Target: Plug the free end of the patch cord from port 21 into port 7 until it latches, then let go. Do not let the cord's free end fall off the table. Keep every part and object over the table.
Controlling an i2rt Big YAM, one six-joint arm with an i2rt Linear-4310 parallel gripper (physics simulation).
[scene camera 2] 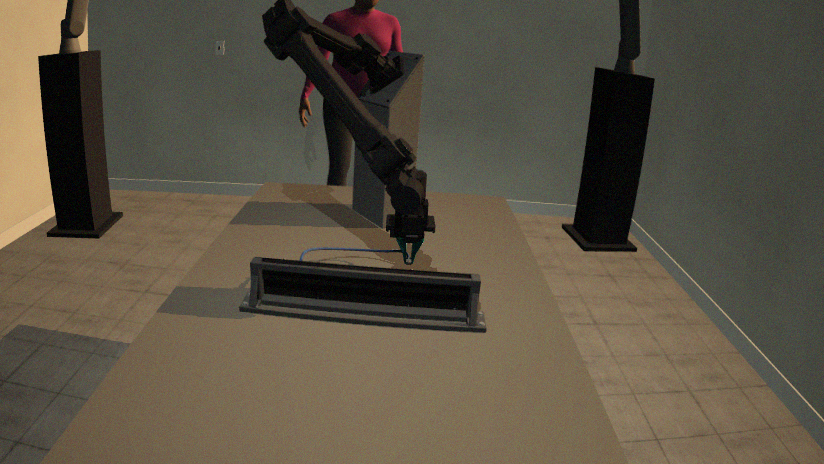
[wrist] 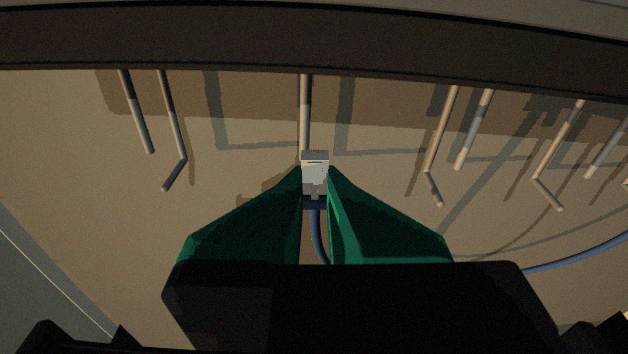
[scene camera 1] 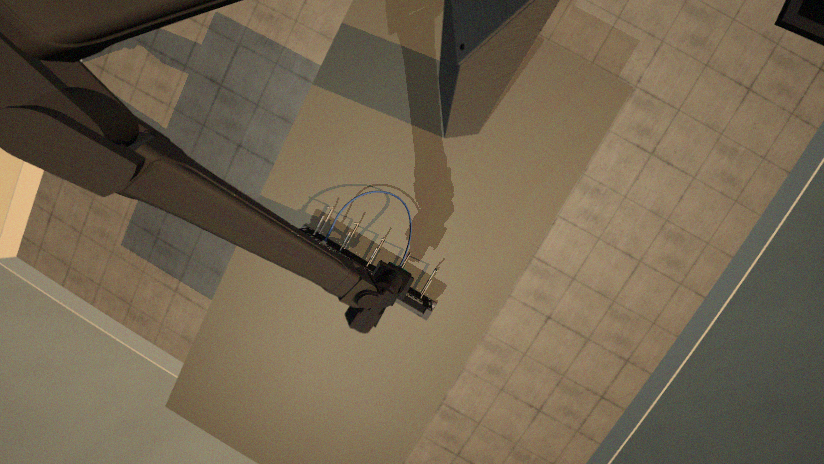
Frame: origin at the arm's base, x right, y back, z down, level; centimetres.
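Where they show: gripper, fingertip midpoint: (scene camera 2: 408, 262) (wrist: 314, 176) (scene camera 1: 397, 270); arm's base, link origin: (scene camera 2: 388, 75).
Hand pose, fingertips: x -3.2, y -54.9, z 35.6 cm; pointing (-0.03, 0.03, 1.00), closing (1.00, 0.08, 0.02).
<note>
Things, the pixels of their centre, and the offset from my fingertips. "spot": a spot on its surface instead. Level surfaces: height alone.
- cord's free plug, body centre: (wrist: 314, 181) dx +0.1, dy -0.5, dz -1.0 cm
- patch panel, body centre: (wrist: 489, 87) (scene camera 2: 363, 284) (scene camera 1: 368, 261) dx +9.8, dy -2.3, dz +4.3 cm
- rod, surface spot: (wrist: 304, 115) spot: dx -0.6, dy -1.4, dz +3.7 cm
- table, surface height: dz +9.3 cm
My gripper (scene camera 2: 408, 262) (wrist: 314, 176) is shut on the cord's free plug (wrist: 314, 167), a clear plug with gold contacts at its front edge. In the wrist view the plug points toward the patch panel (wrist: 300, 40) (scene camera 2: 369, 272), with visible space between it and the panel's edge. The blue cord (scene camera 1: 411, 224) (scene camera 2: 345, 249) (wrist: 575, 261) runs back from the plug and arches round to the panel's other part. The arm hides the gripper and the plug in scene camera 1. The port faces and numbers cannot be read, so port 7 and port 21 cannot be told.
Thin metal rods (scene camera 1: 378, 244) (wrist: 172, 117) stick out from the panel's cord side, several of them with bent ends. One rod (wrist: 304, 115) lies in line with the plug in the wrist view. A grey pedestal (scene camera 1: 495, 69) (scene camera 2: 406, 115) stands at the far part of the table (scene camera 2: 345, 391).
</note>
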